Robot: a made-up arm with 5 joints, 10 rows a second.
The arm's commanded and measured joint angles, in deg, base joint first. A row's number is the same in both.
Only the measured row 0 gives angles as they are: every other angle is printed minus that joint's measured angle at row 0.
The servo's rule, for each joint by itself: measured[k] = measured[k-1] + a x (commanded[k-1-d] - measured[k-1]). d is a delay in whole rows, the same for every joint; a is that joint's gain. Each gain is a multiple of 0.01, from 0.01 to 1. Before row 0 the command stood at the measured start. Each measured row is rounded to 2 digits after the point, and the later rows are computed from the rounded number. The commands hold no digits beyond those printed.
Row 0, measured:
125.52 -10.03 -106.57 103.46 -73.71
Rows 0 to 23, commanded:
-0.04 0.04 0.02 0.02 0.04
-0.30 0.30 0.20 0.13 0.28
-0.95 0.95 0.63 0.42 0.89
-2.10 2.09 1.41 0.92 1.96
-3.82 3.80 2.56 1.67 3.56
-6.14 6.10 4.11 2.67 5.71
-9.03 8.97 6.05 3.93 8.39
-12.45 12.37 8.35 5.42 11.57
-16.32 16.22 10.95 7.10 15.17
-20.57 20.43 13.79 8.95 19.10
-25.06 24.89 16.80 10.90 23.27
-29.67 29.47 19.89 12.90 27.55
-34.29 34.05 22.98 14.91 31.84
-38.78 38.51 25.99 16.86 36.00
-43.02 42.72 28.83 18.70 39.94
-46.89 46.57 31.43 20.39 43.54
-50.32 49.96 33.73 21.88 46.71
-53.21 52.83 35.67 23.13 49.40
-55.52 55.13 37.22 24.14 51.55
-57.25 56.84 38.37 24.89 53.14
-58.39 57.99 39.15 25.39 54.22
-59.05 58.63 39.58 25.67 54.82
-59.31 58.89 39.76 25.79 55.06
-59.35 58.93 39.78 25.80 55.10
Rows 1 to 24, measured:
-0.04 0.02 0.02 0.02 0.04
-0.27 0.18 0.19 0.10 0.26
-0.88 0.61 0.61 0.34 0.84
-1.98 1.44 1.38 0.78 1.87
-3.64 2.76 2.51 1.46 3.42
-5.89 4.63 4.05 2.38 5.53
-8.72 7.06 5.97 3.56 8.16
-12.08 10.03 8.25 4.97 11.30
-15.90 13.50 10.84 6.59 14.86
-20.10 17.38 13.67 8.38 18.76
-24.56 21.59 16.67 10.30 22.91
-29.16 26.00 19.76 12.28 27.18
-33.78 30.51 22.85 14.28 31.47
-38.28 34.99 25.86 16.24 35.64
-42.55 39.32 28.71 18.11 39.60
-46.46 43.38 31.32 19.84 43.22
-49.93 47.06 33.63 21.39 46.43
-52.88 50.29 35.59 22.71 49.16
-55.26 53.00 37.15 23.80 51.36
-57.05 55.15 38.32 24.63 53.00
-58.26 56.74 39.12 25.21 54.12
-58.97 57.80 39.56 25.56 54.76
-59.28 58.41 39.75 25.73 55.04
-59.34 58.70 39.78 25.78 55.10
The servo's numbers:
d 0
a 0.90 0.56 0.96 0.76 0.92

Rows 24 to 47, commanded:
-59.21 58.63 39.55 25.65 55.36
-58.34 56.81 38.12 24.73 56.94
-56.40 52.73 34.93 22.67 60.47
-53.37 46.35 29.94 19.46 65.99
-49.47 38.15 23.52 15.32 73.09
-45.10 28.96 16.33 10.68 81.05
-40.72 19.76 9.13 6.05 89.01
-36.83 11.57 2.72 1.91 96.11
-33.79 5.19 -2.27 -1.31 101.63
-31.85 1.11 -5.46 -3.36 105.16
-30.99 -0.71 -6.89 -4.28 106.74
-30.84 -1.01 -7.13 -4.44 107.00
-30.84 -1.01 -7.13 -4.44 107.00
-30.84 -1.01 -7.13 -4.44 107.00
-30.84 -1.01 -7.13 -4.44 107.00
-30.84 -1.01 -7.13 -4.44 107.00
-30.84 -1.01 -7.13 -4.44 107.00
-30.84 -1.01 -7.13 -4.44 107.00
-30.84 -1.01 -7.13 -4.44 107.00
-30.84 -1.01 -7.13 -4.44 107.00
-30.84 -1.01 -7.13 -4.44 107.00
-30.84 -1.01 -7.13 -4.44 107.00
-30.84 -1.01 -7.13 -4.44 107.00
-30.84 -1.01 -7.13 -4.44 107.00
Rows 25 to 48, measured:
-59.22 58.66 39.56 25.68 55.34
-58.43 57.62 38.18 24.96 56.81
-56.60 54.88 35.06 23.22 60.18
-53.69 50.10 30.14 20.36 65.53
-49.89 43.41 23.78 16.53 72.49
-45.58 35.32 16.63 12.08 80.37
-41.21 26.61 9.43 7.50 88.32
-37.27 18.19 2.99 3.25 95.49
-34.14 10.91 -2.06 -0.22 101.14
-32.08 5.42 -5.32 -2.61 104.84
-31.10 1.99 -6.83 -3.88 106.59
-30.87 0.31 -7.12 -4.31 106.97
-30.84 -0.43 -7.13 -4.41 107.00
-30.84 -0.75 -7.13 -4.43 107.00
-30.84 -0.90 -7.13 -4.44 107.00
-30.84 -0.96 -7.13 -4.44 107.00
-30.84 -0.99 -7.13 -4.44 107.00
-30.84 -1.00 -7.13 -4.44 107.00
-30.84 -1.01 -7.13 -4.44 107.00
-30.84 -1.01 -7.13 -4.44 107.00
-30.84 -1.01 -7.13 -4.44 107.00
-30.84 -1.01 -7.13 -4.44 107.00
-30.84 -1.01 -7.13 -4.44 107.00
-30.84 -1.01 -7.13 -4.44 107.00

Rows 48 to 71, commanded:
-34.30 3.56 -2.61 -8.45 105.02
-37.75 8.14 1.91 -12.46 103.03
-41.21 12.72 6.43 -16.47 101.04
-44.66 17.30 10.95 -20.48 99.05
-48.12 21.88 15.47 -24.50 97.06
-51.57 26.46 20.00 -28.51 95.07
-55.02 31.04 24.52 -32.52 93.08
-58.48 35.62 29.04 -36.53 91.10
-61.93 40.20 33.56 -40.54 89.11
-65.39 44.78 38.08 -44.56 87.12
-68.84 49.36 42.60 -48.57 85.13
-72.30 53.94 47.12 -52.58 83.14
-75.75 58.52 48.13 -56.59 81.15
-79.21 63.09 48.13 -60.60 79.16
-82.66 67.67 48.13 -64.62 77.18
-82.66 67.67 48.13 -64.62 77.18
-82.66 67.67 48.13 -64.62 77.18
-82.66 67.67 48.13 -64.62 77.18
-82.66 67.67 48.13 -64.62 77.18
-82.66 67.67 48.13 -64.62 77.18
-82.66 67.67 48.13 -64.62 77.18
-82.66 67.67 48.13 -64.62 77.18
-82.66 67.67 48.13 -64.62 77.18
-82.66 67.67 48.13 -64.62 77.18
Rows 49 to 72, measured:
-33.95 1.55 -2.79 -7.49 105.18
-37.37 5.24 1.72 -11.27 103.20
-40.83 9.43 6.24 -15.22 101.21
-44.28 13.84 10.76 -19.22 99.22
-47.74 18.34 15.28 -23.23 97.23
-51.19 22.89 19.81 -27.24 95.24
-54.64 27.45 24.33 -31.25 93.25
-58.10 32.03 28.85 -35.26 91.27
-61.55 36.61 33.37 -39.27 89.28
-65.01 41.19 37.89 -43.29 87.29
-68.46 45.77 42.41 -47.30 85.30
-71.92 50.35 46.93 -51.31 83.31
-75.37 54.93 48.08 -55.32 81.32
-78.83 59.50 48.13 -59.33 79.33
-82.28 64.08 48.13 -63.35 77.35
-82.62 66.09 48.13 -64.32 77.19
-82.66 66.97 48.13 -64.55 77.18
-82.66 67.36 48.13 -64.60 77.18
-82.66 67.53 48.13 -64.62 77.18
-82.66 67.61 48.13 -64.62 77.18
-82.66 67.64 48.13 -64.62 77.18
-82.66 67.66 48.13 -64.62 77.18
-82.66 67.67 48.13 -64.62 77.18
-82.66 67.67 48.13 -64.62 77.18

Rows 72 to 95, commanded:
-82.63 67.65 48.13 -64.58 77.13
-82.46 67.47 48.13 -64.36 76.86
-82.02 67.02 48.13 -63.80 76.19
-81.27 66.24 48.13 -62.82 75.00
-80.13 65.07 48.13 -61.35 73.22
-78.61 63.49 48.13 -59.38 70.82
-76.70 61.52 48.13 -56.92 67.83
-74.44 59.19 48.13 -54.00 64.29
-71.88 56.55 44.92 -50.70 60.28
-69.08 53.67 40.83 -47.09 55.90
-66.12 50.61 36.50 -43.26 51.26
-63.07 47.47 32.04 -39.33 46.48
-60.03 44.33 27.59 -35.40 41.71
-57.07 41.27 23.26 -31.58 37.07
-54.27 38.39 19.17 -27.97 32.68
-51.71 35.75 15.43 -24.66 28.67
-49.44 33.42 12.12 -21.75 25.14
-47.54 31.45 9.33 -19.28 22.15
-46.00 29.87 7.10 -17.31 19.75
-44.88 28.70 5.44 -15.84 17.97
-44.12 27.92 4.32 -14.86 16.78
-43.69 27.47 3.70 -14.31 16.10
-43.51 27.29 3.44 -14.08 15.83
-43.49 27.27 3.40 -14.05 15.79
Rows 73 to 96, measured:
-82.63 67.66 48.13 -64.59 77.13
-82.48 67.55 48.13 -64.42 76.88
-82.07 67.25 48.13 -63.95 76.25
-81.35 66.68 48.13 -63.09 75.10
-80.25 65.78 48.13 -61.77 73.37
-78.77 64.50 48.13 -59.95 71.02
-76.91 62.83 48.13 -57.65 68.09
-74.69 60.79 48.13 -54.88 64.59
-72.16 58.42 45.05 -51.70 60.62
-69.39 55.76 41.00 -48.20 56.28
-66.45 52.88 36.68 -44.45 51.66
-63.41 49.85 32.23 -40.56 46.89
-60.37 46.76 27.78 -36.64 42.12
-57.40 43.69 23.44 -32.79 37.47
-54.58 40.72 19.34 -29.13 33.06
-52.00 37.94 15.59 -25.73 29.02
-49.70 35.41 12.26 -22.71 25.45
-47.76 33.19 9.45 -20.10 22.41
-46.18 31.33 7.19 -17.98 19.96
-45.01 29.86 5.51 -16.35 18.13
-44.21 28.77 4.37 -15.22 16.89
-43.74 28.04 3.73 -14.53 16.16
-43.53 27.62 3.45 -14.19 15.86
-43.49 27.42 3.40 -14.08 15.80

